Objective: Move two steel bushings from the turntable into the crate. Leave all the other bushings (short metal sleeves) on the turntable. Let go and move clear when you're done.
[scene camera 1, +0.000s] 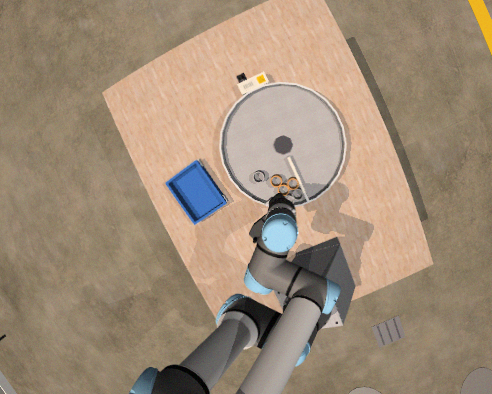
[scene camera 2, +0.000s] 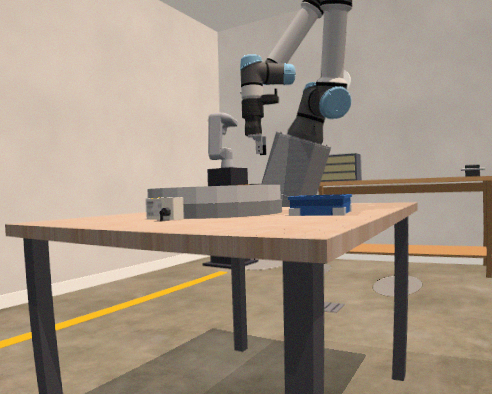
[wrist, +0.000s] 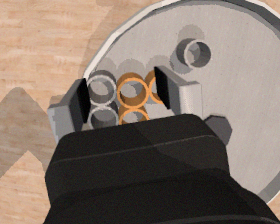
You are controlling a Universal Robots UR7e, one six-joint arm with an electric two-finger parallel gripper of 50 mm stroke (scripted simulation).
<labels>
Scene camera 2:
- gripper: 261, 154
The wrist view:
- gripper: 121, 86
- steel bushing: 206, 53
</labels>
